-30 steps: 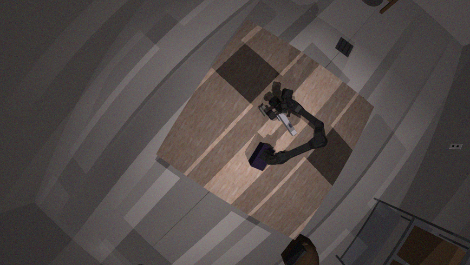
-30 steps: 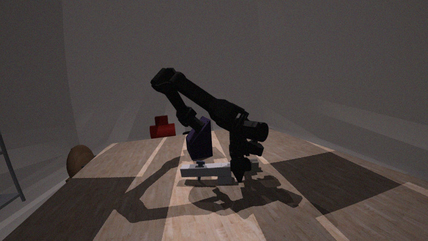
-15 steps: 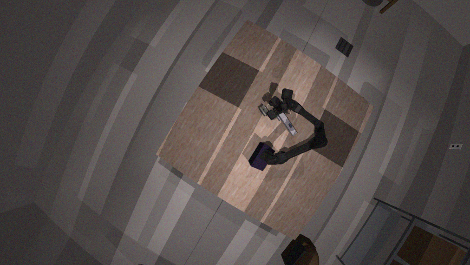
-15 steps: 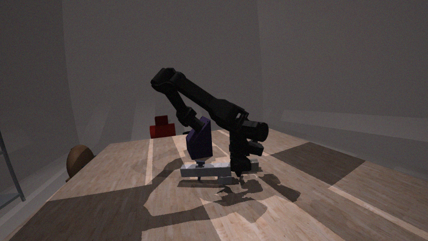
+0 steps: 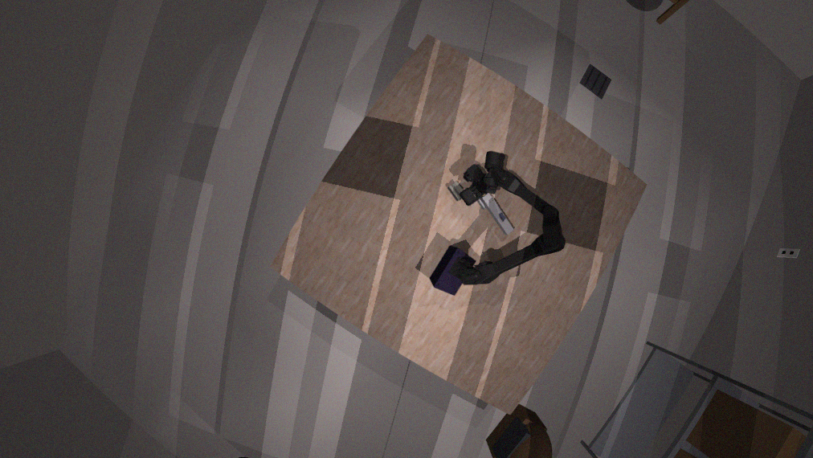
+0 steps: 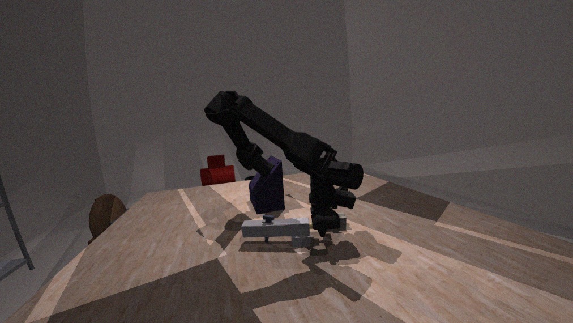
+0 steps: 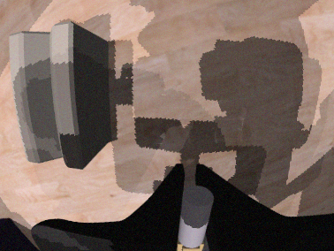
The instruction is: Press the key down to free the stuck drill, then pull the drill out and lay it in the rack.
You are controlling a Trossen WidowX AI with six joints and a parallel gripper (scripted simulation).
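Right now the drill is 50 mm to the right of my gripper tip, 30 mm above it and 20 mm behind it. Also, from my gripper tip: rack 70 mm to the left, 50 mm behind; then long grey housing 110 mm to the right, 50 mm behind, 20 mm above; then small blue key 140 mm to the right, 50 mm behind, 30 mm above.
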